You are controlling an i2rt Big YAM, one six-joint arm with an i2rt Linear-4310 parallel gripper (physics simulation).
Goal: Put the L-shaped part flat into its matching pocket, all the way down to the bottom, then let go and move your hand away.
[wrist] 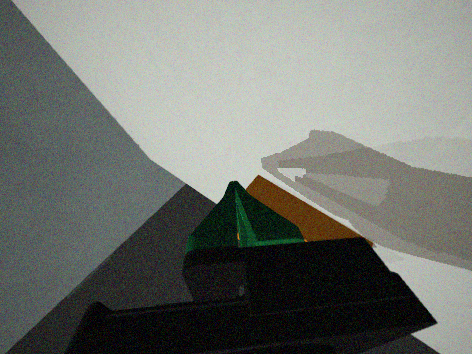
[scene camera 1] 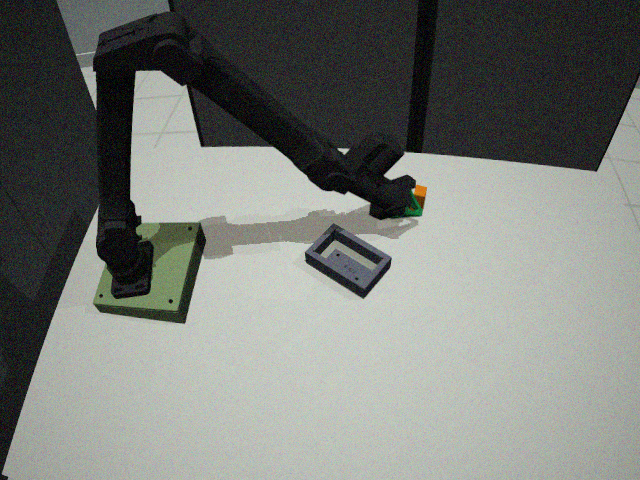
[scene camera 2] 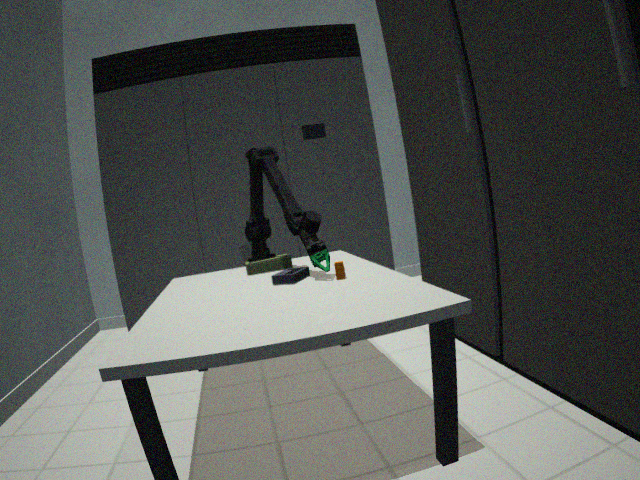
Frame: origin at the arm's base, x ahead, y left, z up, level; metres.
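Seen in the pictures: gripper, fingertip midpoint: (wrist: pixel 233 186) (scene camera 1: pixel 421 213) (scene camera 2: pixel 328 271); arm's base, link origin: (scene camera 1: pixel 133 271) (scene camera 2: pixel 261 259).
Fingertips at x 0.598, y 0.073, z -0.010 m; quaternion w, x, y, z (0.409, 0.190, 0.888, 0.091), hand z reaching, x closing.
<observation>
Offsets run from my fingertips to a thing's top centre. Level surfaces: height alone.
The orange L-shaped part @(dx -0.032, dy +0.060, dz +0.024 m) (scene camera 1: pixel 421 191) (scene camera 2: pixel 339 270) (wrist: pixel 300 215) stands upright on the table beyond the pocket block; in the wrist view it is partly hidden behind the fingers. My gripper (scene camera 1: pixel 420 212) (scene camera 2: pixel 327 269) (wrist: pixel 233 186) has green fingertips that are together and empty. It is beside the part, low over the table; whether it touches the part I cannot tell. The grey-blue block with the pocket @(dx -0.167, dy -0.082, dz +0.001 m) (scene camera 1: pixel 345 265) (scene camera 2: pixel 289 275) lies flat on the table, to the left of the gripper in both scene views. Its pocket is empty in scene camera 1.
The arm's base stands on a green block (scene camera 1: pixel 173 273) (scene camera 2: pixel 268 264) at the left of the table @(dz -0.036 m) (scene camera 1: pixel 330 382) (scene camera 2: pixel 289 315). Dark panels (scene camera 1: pixel 310 77) rise behind the table's far edge. The arm's shadow falls between the base and the gripper.
</observation>
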